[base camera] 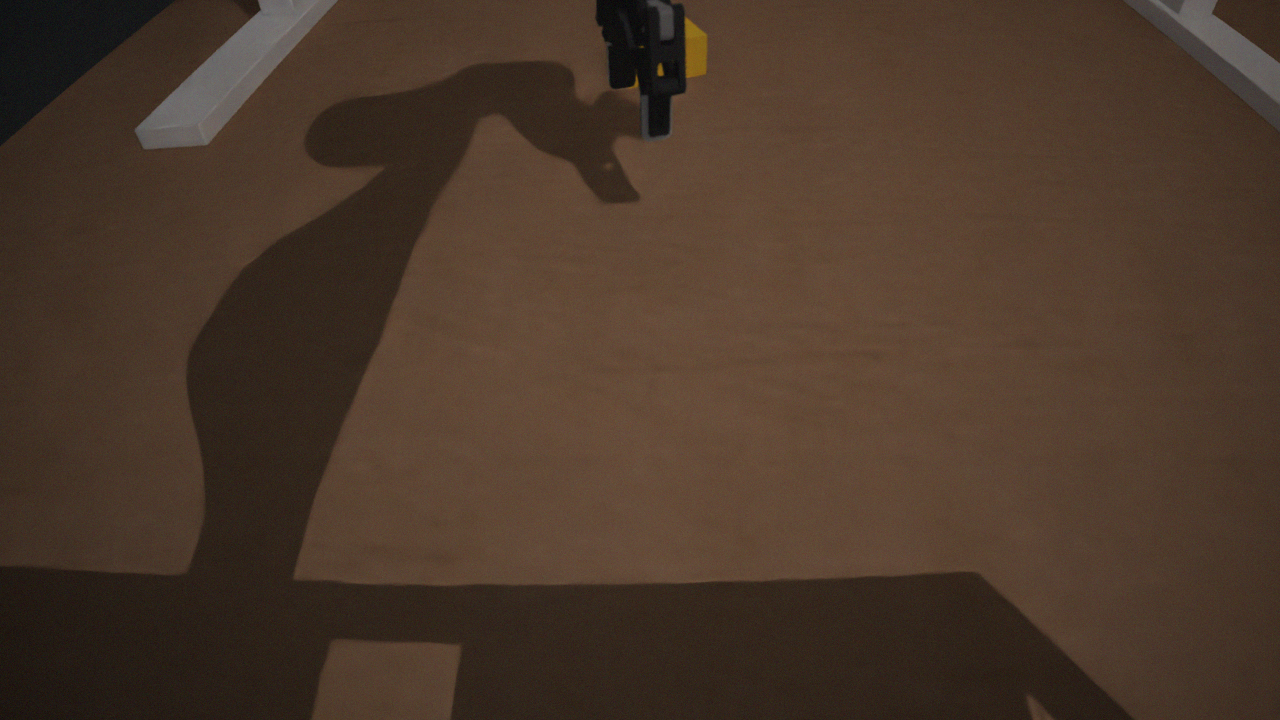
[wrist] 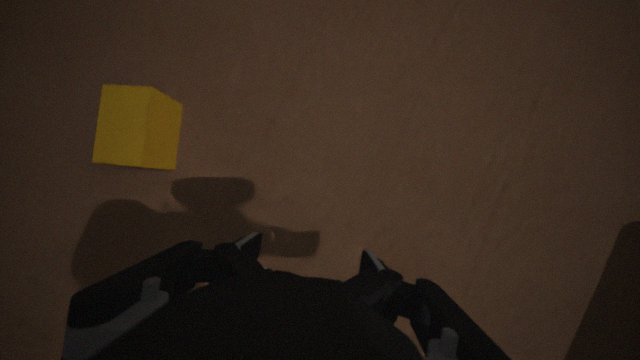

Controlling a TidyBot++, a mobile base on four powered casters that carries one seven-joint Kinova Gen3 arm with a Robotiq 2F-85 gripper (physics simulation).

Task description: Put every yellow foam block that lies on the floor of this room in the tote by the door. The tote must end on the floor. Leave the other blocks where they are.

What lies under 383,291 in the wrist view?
My gripper.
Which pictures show my gripper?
The base camera view and the wrist view: all of them.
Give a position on a yellow foam block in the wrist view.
138,126
